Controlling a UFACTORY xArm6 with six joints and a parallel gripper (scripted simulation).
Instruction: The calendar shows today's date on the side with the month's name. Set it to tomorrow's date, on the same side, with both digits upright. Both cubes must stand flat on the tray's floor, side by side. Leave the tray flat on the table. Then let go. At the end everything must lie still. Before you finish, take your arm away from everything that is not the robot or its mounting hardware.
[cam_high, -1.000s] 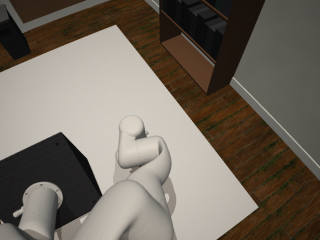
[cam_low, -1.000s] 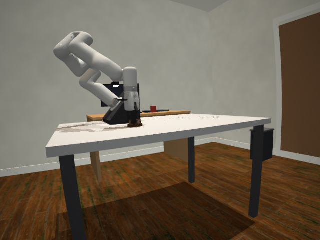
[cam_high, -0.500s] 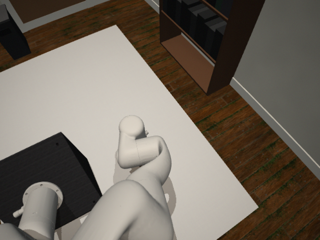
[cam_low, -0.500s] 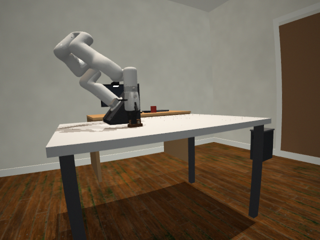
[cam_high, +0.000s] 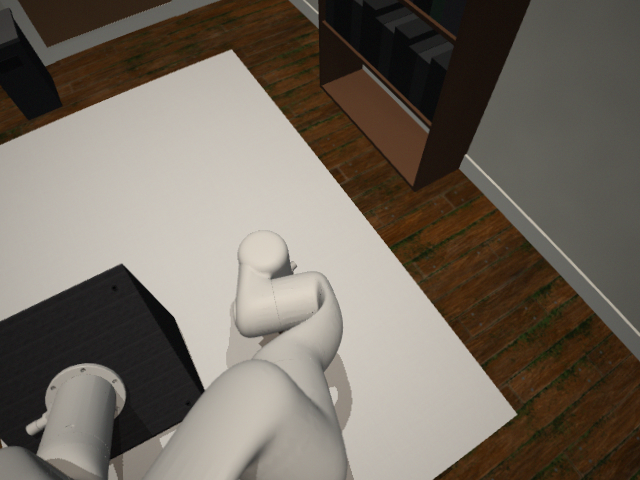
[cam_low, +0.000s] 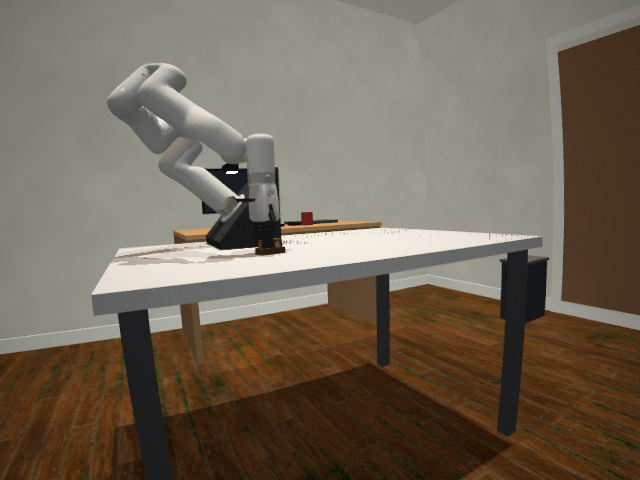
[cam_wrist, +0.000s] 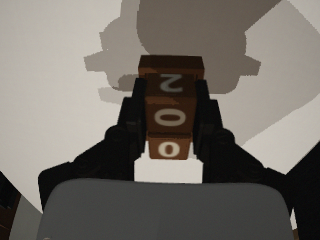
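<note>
Right now the brown tray is 2 cm to the left of my hand and 3 cm below it.
</note>
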